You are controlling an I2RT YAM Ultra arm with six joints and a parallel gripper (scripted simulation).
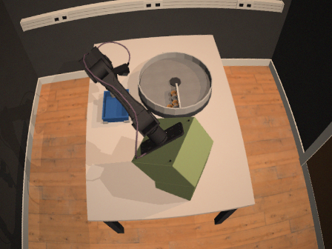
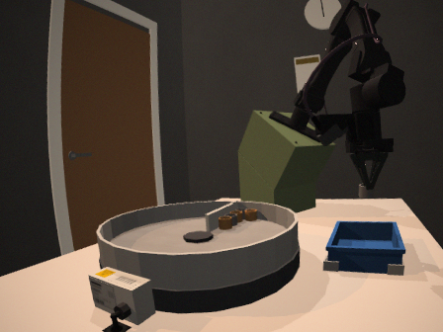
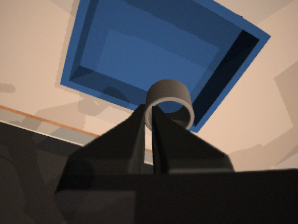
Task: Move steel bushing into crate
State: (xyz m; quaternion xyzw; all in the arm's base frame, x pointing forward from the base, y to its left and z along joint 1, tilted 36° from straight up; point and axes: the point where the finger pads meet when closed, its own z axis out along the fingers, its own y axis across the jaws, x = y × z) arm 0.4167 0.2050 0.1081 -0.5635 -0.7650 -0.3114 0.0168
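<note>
The blue crate lies 130 mm below my hand and 10 mm behind it. Also, from my hand: grey round turntable 350 mm to the right, 100 mm below, 100 mm ahead.
</note>
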